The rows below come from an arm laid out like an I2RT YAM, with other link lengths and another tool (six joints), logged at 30 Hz.
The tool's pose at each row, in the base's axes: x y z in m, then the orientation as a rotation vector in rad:
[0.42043, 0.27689, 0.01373, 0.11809, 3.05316, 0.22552]
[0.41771, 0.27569, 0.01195, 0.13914, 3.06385, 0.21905]
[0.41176, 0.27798, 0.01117, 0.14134, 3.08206, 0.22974]
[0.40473, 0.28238, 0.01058, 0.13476, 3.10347, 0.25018]
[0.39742, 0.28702, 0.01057, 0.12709, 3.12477, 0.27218]
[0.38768, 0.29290, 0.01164, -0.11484, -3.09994, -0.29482]
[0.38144, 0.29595, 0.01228, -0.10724, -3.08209, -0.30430]
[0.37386, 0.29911, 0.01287, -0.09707, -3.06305, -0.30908]
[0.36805, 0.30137, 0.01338, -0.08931, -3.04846, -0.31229]
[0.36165, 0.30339, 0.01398, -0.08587, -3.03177, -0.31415]
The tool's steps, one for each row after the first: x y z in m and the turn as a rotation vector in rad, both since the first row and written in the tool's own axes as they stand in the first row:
[0.00273, -0.00164, 0.00136, 0.00565, 0.00985, 0.01399]
[0.00889, 0.00008, 0.00196, 0.00037, 0.02896, 0.01651]
[0.01628, 0.00383, 0.00259, -0.01099, 0.05228, 0.01381]
[0.02393, 0.00788, 0.00266, -0.02320, 0.07580, 0.01052]
[0.03402, 0.01315, 0.00163, -0.03825, 0.10477, 0.00601]
[0.04043, 0.01581, 0.00092, -0.04494, 0.12242, 0.00309]
[0.04818, 0.01848, 0.00016, -0.04876, 0.14177, -0.00151]
[0.05411, 0.02037, -0.00050, -0.05142, 0.15660, -0.00507]
[0.06059, 0.02200, -0.00133, -0.05318, 0.17328, -0.00569]

